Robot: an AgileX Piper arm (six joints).
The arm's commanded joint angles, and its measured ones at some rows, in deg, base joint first. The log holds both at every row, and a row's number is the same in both.
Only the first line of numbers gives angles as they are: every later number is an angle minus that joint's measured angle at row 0.
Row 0, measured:
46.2 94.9 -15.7 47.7 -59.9 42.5
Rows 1 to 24, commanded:
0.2 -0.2 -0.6 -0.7 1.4 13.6
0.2 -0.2 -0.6 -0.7 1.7 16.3
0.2 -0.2 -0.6 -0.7 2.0 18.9
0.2 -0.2 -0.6 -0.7 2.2 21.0
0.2 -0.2 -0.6 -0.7 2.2 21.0
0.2 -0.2 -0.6 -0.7 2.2 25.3
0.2 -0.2 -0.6 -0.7 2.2 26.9
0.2 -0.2 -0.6 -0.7 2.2 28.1
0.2 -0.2 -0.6 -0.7 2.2 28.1
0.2 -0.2 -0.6 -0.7 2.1 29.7
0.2 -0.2 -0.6 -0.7 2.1 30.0
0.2 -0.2 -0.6 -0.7 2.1 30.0
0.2 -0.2 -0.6 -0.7 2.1 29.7
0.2 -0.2 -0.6 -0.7 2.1 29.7
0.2 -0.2 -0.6 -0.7 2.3 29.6
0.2 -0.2 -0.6 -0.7 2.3 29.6
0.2 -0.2 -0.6 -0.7 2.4 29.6
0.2 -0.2 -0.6 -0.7 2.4 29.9
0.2 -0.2 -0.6 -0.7 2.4 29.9
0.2 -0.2 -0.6 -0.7 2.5 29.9
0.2 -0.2 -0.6 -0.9 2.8 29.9
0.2 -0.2 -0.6 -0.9 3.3 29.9
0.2 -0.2 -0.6 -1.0 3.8 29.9
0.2 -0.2 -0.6 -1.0 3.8 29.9
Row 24, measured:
0.0 0.0 0.0 -0.1 2.8 29.7
